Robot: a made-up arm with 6 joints.
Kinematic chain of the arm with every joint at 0, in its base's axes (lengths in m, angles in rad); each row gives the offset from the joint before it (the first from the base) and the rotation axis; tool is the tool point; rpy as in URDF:
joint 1: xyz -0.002 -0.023 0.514 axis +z
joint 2: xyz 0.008 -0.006 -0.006 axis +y
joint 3: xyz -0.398 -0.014 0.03 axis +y
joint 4: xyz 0.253 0.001 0.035 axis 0.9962 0 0.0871
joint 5: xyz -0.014 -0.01 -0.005 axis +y
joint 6: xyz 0.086 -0.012 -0.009 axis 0.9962 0 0.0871
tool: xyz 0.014 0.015 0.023 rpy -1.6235 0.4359 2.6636
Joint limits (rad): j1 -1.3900..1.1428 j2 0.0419..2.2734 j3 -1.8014..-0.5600 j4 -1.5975..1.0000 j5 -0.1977..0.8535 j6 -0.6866..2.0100
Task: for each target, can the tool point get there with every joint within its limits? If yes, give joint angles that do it. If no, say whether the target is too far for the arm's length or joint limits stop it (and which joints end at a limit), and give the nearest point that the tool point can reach.
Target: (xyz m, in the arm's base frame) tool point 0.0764 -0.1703 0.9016
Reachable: yes | joints -0.9209 1.0206 -1.0267 -0.5544 0.0757 -0.1778
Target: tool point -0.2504 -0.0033 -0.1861
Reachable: no: joint limits stop it (at a limit: joint 1, joint 2, joint 3, joint 6) | nearest point -0.0102 -0.2650 0.4556 | short by 0.733 m
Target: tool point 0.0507 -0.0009 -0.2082
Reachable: no: joint limits stop it (at a limit: joint 2, joint 3, joint 4, joint 6) | nearest point 0.2138 0.0675 0.4536 | short by 0.685 m
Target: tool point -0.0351 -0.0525 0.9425
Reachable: yes | joints -0.2700 0.5837 -1.1476 0.5698 0.2167 1.0534
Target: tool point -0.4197 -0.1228 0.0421
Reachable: no: joint limits stop it (at a limit: joint 1, joint 2, joint 3, joint 6) | nearest point -0.0441 -0.2784 0.4708 | short by 0.591 m
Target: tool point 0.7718 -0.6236 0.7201
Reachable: no: too far | nearest point 0.4946 -0.4085 0.7206 | short by 0.351 m
